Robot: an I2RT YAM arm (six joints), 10 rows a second.
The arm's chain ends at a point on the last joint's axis. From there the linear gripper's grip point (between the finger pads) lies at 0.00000 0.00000 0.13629 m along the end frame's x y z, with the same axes.
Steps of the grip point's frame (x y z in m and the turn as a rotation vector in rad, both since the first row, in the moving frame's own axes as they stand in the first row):
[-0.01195 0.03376 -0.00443 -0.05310 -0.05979 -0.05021]
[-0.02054 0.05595 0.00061 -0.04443 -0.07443 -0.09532]
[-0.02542 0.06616 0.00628 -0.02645 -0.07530 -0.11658]
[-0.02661 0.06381 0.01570 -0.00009 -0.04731 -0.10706]
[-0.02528 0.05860 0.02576 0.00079 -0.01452 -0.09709]
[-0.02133 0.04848 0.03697 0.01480 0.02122 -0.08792]
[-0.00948 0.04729 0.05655 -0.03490 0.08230 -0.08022]
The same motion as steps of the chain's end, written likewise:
[-0.00399 0.02633 -0.00399 -0.05310 -0.05979 -0.05021]
[-0.01071 0.04943 0.00112 -0.04443 -0.07443 -0.09532]
[-0.01540 0.06197 0.00671 -0.02645 -0.07530 -0.11658]
[-0.02018 0.06345 0.01585 -0.00009 -0.04731 -0.10706]
[-0.02330 0.05861 0.02577 0.00079 -0.01452 -0.09709]
[-0.02413 0.05062 0.03702 0.01480 0.02122 -0.08792]
[-0.02086 0.04299 0.05709 -0.03490 0.08230 -0.08022]

